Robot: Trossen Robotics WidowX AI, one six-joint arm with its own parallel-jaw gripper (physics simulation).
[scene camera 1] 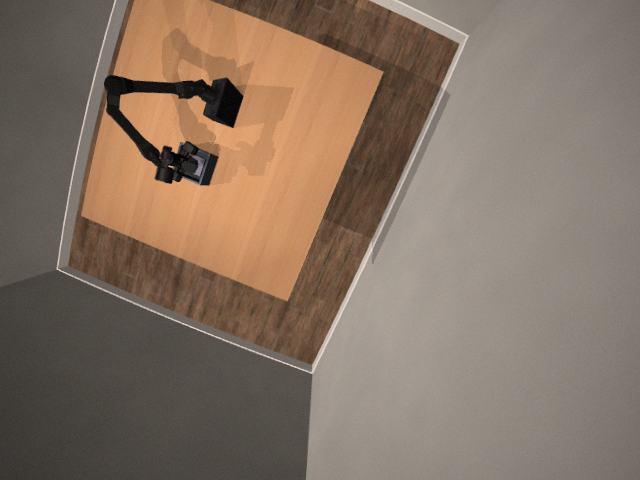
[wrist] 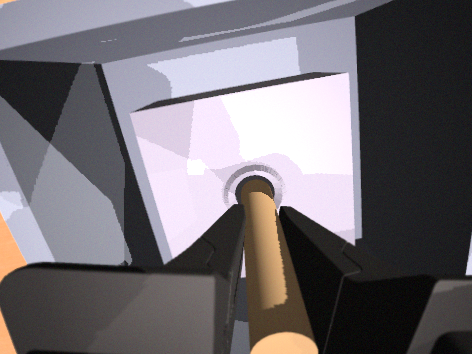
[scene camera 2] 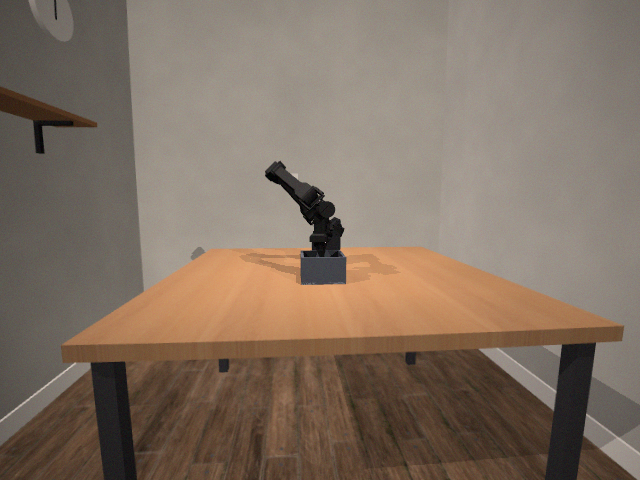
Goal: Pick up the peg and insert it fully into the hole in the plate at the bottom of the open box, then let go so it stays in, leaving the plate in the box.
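Where they show: gripper, between the fingertips: [wrist: 260, 216]; arm's base, origin of its link: [scene camera 1: 214, 96].
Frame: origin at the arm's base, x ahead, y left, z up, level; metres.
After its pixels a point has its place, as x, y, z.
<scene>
The tan round peg [wrist: 265, 240] @(0.325, -0.005, -0.059) stands nearly upright between the fingers. Its lower end is inside the dark round hole of the pale plate [wrist: 315, 135] @(0.353, 0.015, -0.106); how deep it reaches is hidden. A dark rim of the hole shows around the far side of the peg. The plate lies on the bottom of the open grey-blue box [scene camera 1: 210, 168] @(0.305, 0.068, -0.115) [scene camera 2: 323, 269] @(0.406, -0.002, -0.109) [wrist: 327, 45] @(0.373, 0.054, -0.156). My gripper [wrist: 260, 216] @(0.327, -0.010, -0.084) is shut on the peg, with its fingertips inside the box, close above the plate. The arm covers part of the box in the first scene view.
The box stands on the wooden table [scene camera 1: 248, 206] @(0.391, 0.314, -0.164) [scene camera 2: 330, 315] @(0.713, 0.025, -0.164), its walls rising around the fingers. The arm's links [scene camera 1: 131, 131] @(0.280, -0.117, 0.217) [scene camera 2: 292, 186] @(0.315, -0.121, 0.185) bend above the table. A black block [scene camera 1: 224, 103] @(0.006, 0.055, 0.005) is at the arm's other end. A wall shelf [scene camera 2: 41, 111] is at the left.
</scene>
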